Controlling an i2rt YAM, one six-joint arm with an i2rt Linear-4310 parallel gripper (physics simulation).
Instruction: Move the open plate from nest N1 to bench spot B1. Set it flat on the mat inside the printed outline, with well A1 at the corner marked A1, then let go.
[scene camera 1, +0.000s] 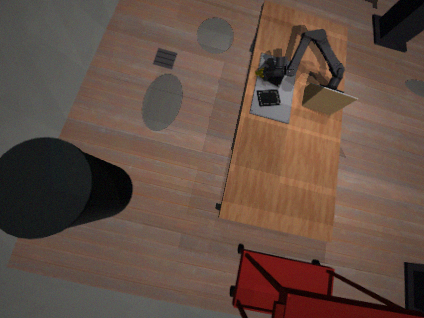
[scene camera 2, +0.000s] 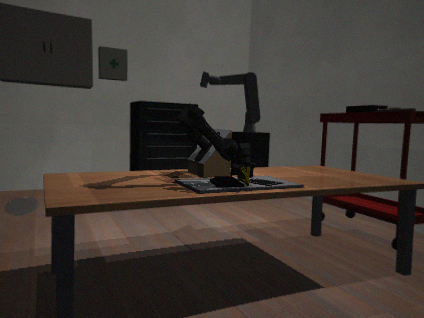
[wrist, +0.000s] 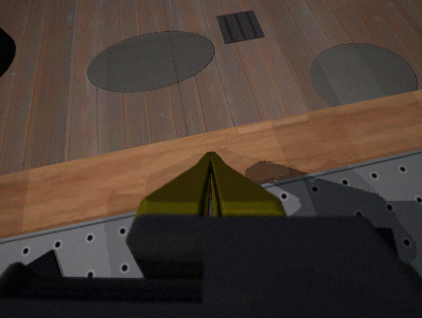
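Where they show: gripper, fingertip midpoint: (scene camera 1: 255, 73) (scene camera 2: 248, 184) (wrist: 210, 159); arm's base, origin of the base link: (scene camera 1: 330, 89) (scene camera 2: 208, 146).
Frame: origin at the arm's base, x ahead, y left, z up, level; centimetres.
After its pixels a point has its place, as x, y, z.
Note:
My gripper (scene camera 1: 259, 73) @[51.9, -8.7, -12.5] (scene camera 2: 246, 184) @[51.9, -8.7, -12.5] (wrist: 210, 159) @[51.9, -8.7, -12.5] is shut, its yellow fingertips together with nothing between them. It is low near the front long edge of the grey perforated board (scene camera 1: 272, 115) @[34.8, 21.4, -14.2] (scene camera 2: 200, 189) @[46.0, -28.2, -14.2] (wrist: 105, 250) @[47.8, 0.6, -14.2]. A raised black block, probably nest N1, shows in scene camera 2 (scene camera 2: 226, 181) @[43.4, -14.3, -12.0] beside the fingers; in scene camera 1 the wrist mostly covers it. The plate cannot be told apart from this dark block. A flat black rectangle with a pale outline (scene camera 1: 268, 98) @[39.1, 8.6, -14.1] (scene camera 2: 267, 182) @[41.6, 9.6, -14.1], probably spot B1, lies on the board beside it. The A1 mark cannot be read.
The wooden table (scene camera 1: 280, 160) @[25.4, 53.3, -15.5] (scene camera 2: 125, 199) @[47.5, -59.4, -15.5] (wrist: 60, 190) @[53.8, 4.9, -15.5] carries the board. A tan angled box (scene camera 1: 325, 101) @[2.1, 8.9, -2.3] (scene camera 2: 217, 166) @[11.1, 0.0, -9.8] stands behind the board by the arm's base. A red cart (scene camera 1: 285, 277) (scene camera 2: 372, 118) stands past one table end. A black cylinder (scene camera 1: 45, 187) stands on the floor.

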